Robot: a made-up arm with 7 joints. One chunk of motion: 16 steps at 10 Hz.
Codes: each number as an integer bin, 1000 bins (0 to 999) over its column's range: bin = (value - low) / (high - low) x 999, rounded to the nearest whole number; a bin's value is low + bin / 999 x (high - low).
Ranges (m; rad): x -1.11..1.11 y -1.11..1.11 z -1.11..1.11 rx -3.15..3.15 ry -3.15..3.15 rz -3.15..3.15
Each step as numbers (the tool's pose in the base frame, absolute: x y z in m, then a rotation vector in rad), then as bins.
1 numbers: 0.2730 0.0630 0.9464 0.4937 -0.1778 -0.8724
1 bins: 622 528 925 578 471 361
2 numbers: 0.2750 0.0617 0.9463 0.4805 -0.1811 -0.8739
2 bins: 623 527 925 576 471 361
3 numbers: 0.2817 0.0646 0.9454 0.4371 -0.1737 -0.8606
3 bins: 626 529 925 569 472 363
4 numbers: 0.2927 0.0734 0.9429 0.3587 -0.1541 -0.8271
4 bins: 631 533 924 556 475 368
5 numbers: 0.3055 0.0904 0.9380 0.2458 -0.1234 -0.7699
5 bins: 637 540 922 538 480 377
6 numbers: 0.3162 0.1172 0.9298 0.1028 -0.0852 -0.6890
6 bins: 642 552 918 516 486 390
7 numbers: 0.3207 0.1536 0.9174 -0.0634 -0.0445 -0.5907
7 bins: 644 569 912 489 492 406
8 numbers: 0.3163 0.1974 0.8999 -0.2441 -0.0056 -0.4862
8 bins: 642 588 904 461 499 422
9 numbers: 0.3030 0.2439 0.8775 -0.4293 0.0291 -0.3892
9 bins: 636 609 894 431 504 438
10 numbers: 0.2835 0.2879 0.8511 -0.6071 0.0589 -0.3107
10 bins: 627 629 882 403 509 450
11 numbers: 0.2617 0.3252 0.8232 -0.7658 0.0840 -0.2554
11 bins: 617 646 870 378 513 459
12 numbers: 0.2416 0.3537 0.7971 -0.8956 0.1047 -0.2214
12 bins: 608 659 858 357 516 464
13 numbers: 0.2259 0.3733 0.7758 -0.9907 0.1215 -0.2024
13 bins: 601 667 849 342 519 467
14 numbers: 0.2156 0.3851 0.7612 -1.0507 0.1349 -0.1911
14 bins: 597 673 842 333 521 469
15 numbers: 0.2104 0.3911 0.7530 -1.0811 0.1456 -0.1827
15 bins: 594 675 838 328 523 471
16 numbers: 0.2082 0.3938 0.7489 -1.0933 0.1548 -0.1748
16 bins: 593 677 837 326 524 472
